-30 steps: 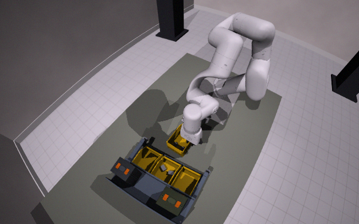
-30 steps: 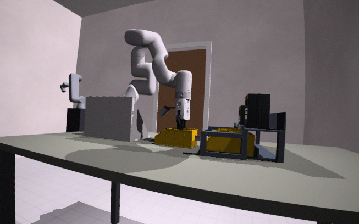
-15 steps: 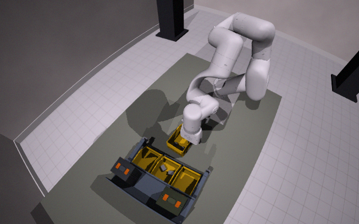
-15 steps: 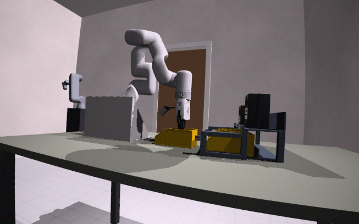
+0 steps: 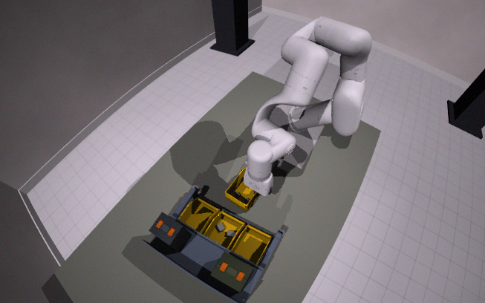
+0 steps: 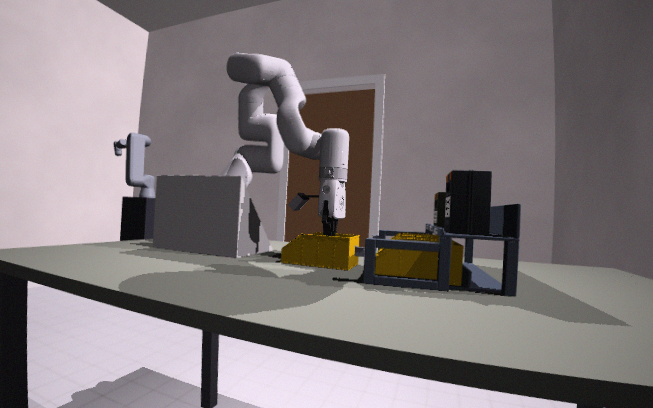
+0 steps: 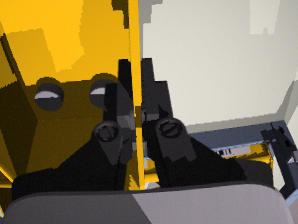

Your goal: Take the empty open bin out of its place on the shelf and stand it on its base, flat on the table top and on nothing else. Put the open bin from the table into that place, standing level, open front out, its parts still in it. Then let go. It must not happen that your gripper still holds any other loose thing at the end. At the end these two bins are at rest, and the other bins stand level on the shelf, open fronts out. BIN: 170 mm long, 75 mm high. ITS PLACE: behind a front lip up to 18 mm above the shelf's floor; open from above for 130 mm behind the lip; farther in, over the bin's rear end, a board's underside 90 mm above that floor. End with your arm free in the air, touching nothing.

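Right now my hand is 12 cm short of the shelf's front bar, 3 cm to the left of it and 5 cm above it. From my hand the other things lie so: black box: 32 cm ahead, 14 cm to the right, 10 cm above.
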